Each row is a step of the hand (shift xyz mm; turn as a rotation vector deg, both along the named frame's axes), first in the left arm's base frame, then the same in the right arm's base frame.
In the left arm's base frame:
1: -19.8 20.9 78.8 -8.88 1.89 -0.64
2: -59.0 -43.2 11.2 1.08 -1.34 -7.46
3: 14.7 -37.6 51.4 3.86 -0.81 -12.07
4: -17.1 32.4 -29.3 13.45 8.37 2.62
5: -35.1 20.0 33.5 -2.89 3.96 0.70
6: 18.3 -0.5 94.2 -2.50 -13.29 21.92
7: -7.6 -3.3 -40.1 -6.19 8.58 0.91
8: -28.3 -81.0 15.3 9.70 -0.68 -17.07
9: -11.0 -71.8 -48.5 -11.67 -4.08 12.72
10: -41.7 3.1 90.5 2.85 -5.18 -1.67
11: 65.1 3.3 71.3 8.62 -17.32 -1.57
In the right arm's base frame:
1: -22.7 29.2 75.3 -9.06 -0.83 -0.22
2: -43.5 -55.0 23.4 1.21 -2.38 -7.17
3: 26.5 -21.4 55.8 3.58 -1.99 -12.02
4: -26.6 20.1 -33.0 10.50 12.14 0.00
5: -38.4 15.4 32.3 -3.90 3.05 0.23
6: 20.4 22.6 91.0 2.11 -9.02 24.03
7: -7.5 -12.9 -38.1 -8.39 6.51 -0.09
8: -3.1 -81.2 31.5 8.98 -1.18 -17.43
9: 9.0 -79.9 -34.1 -9.61 -4.68 14.16
10: -38.2 8.5 91.7 4.18 -4.39 -0.97
11: 63.4 35.0 64.0 13.23 -14.18 0.77

